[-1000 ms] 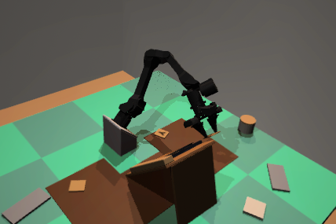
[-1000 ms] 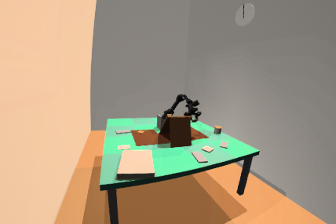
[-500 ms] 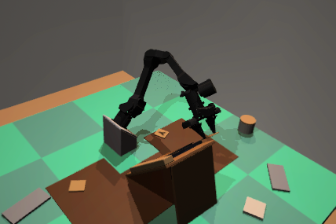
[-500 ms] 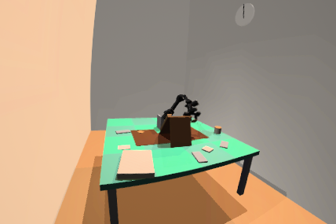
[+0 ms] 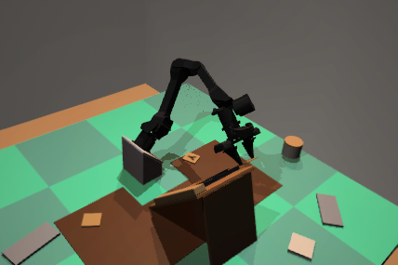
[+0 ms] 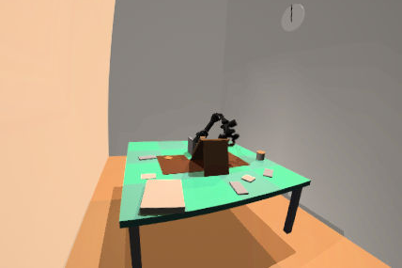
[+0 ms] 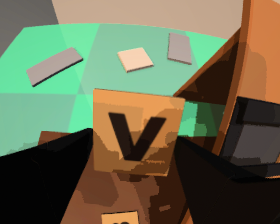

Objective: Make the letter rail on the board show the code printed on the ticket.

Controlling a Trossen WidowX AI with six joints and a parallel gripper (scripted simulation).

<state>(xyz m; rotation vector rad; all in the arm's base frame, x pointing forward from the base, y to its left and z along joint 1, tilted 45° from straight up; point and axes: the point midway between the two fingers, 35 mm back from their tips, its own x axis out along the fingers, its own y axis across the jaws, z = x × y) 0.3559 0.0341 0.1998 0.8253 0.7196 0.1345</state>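
The white ticket is 180 mm to the right of my gripper tip, 90 mm behind it and 70 mm below it. Also, from my gripper tip: large beige slab: 650 mm to the right, 270 mm ahead, 160 mm below; then mat: 180 mm to the right, 180 mm below, 180 mm behind.
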